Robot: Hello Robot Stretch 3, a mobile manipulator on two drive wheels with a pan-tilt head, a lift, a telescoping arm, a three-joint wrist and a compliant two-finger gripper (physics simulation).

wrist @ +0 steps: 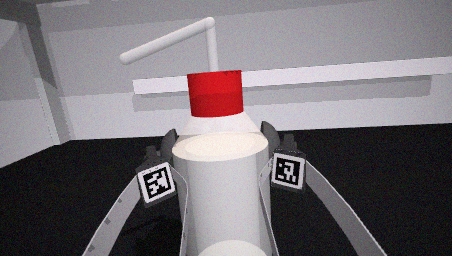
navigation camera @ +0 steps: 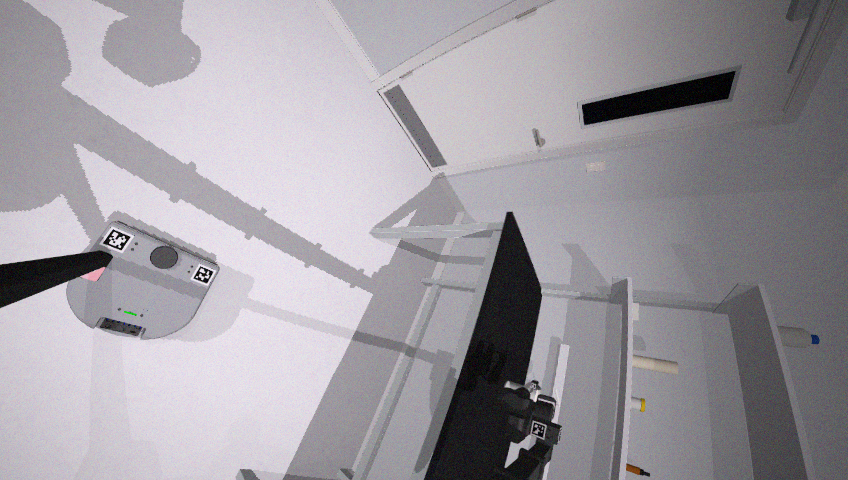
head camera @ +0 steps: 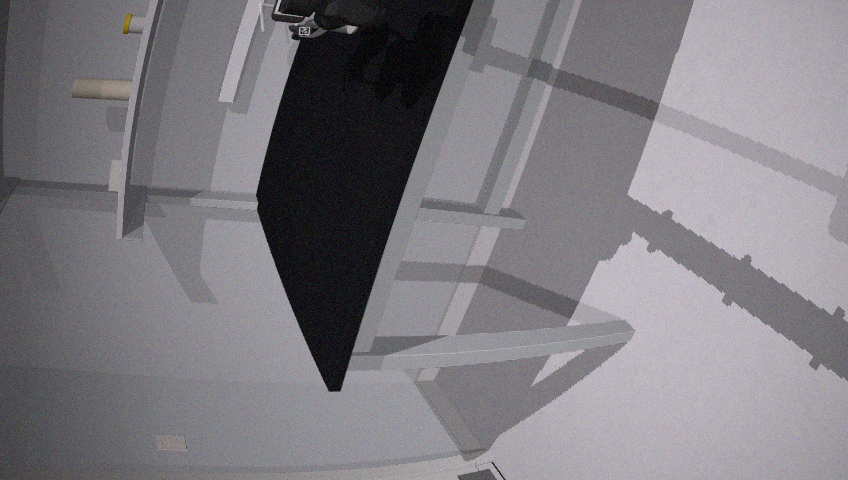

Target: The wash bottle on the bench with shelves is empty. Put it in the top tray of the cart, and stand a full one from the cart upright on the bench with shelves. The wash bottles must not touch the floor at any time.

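Where they show: gripper, fingertip midpoint: [wrist: 220,143] [navigation camera: 534,397]; robot's base, origin of the base link: [navigation camera: 164,256].
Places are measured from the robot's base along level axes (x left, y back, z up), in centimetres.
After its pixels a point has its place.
The wash bottle [wrist: 225,195] {y 2.0, x -86.9, z 106.8 cm}, white with a red cap and a bent white spout, stands upright between my fingers in the wrist view. In the head view its spout [head camera: 262,17] {y -0.3, x -89.4, z 114.9 cm} shows at the top edge. My gripper [wrist: 220,143] {y 1.9, x -93.7, z 107.3 cm} [head camera: 297,23] {y 1.9, x -93.7, z 107.3 cm} [navigation camera: 535,392] {y 1.9, x -93.7, z 107.3 cm} is shut on the bottle's upper body, with a fingertip pressed on each side. The bottle is over the black top of the bench with shelves [head camera: 327,237] [navigation camera: 508,321] [wrist: 400,175], near its back. It looks slightly raised, but its base is out of view. The cart and its full bottles do not show.
A white rail [head camera: 238,59] {y -11.4, x -146.6, z 108.5 cm} [wrist: 300,77] {y 25.8, x -141.6, z 108.2 cm} runs behind the bench top. Above it, a shelf [head camera: 133,130] [navigation camera: 621,356] holds a beige cylinder [head camera: 101,89] {y -20.5, x -134.0, z 146.5 cm} [navigation camera: 654,364] {y -20.4, x -134.0, z 146.7 cm} and a yellow-capped container [head camera: 135,24] {y -3.8, x -129.3, z 140.2 cm} [navigation camera: 637,405] {y -3.2, x -129.3, z 140.6 cm}. A higher shelf [navigation camera: 764,356] and my base [navigation camera: 160,291] {y 10.0, x -4.1, z 16.0 cm} also show.
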